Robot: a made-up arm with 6 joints. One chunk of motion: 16 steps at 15 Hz.
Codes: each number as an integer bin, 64 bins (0 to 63) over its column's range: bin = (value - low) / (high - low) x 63, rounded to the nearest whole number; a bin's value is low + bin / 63 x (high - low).
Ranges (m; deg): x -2.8..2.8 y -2.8..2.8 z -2.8..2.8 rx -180..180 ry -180..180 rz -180..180
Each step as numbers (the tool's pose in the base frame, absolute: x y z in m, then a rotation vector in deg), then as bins.
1 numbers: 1.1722 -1.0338 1.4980 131.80 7.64 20.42
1 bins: 45 20 48 55 33 35
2 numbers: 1.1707 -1.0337 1.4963 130.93 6.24 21.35
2 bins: 45 20 48 54 33 35
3 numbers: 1.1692 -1.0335 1.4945 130.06 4.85 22.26
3 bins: 45 20 48 54 32 35
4 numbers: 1.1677 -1.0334 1.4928 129.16 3.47 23.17
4 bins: 45 20 48 54 32 36
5 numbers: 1.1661 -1.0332 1.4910 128.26 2.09 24.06
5 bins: 45 20 48 54 32 36
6 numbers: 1.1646 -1.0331 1.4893 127.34 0.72 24.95
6 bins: 45 20 48 54 32 36
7 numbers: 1.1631 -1.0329 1.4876 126.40 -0.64 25.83
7 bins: 45 20 48 54 31 36
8 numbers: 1.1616 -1.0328 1.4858 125.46 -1.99 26.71
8 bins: 45 20 48 53 31 36
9 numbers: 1.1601 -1.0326 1.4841 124.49 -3.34 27.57
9 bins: 45 20 48 53 31 36
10 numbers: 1.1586 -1.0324 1.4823 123.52 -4.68 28.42
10 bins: 45 20 48 53 31 36
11 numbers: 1.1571 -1.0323 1.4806 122.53 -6.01 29.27
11 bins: 45 20 48 53 30 37
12 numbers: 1.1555 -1.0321 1.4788 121.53 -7.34 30.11
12 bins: 44 20 48 53 30 37
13 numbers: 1.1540 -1.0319 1.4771 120.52 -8.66 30.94
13 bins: 44 20 48 53 30 37
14 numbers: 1.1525 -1.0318 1.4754 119.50 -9.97 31.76
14 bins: 44 20 48 52 30 37
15 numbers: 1.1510 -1.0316 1.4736 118.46 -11.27 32.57
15 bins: 44 20 48 52 30 37
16 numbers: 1.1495 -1.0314 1.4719 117.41 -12.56 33.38
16 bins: 44 20 48 52 29 37
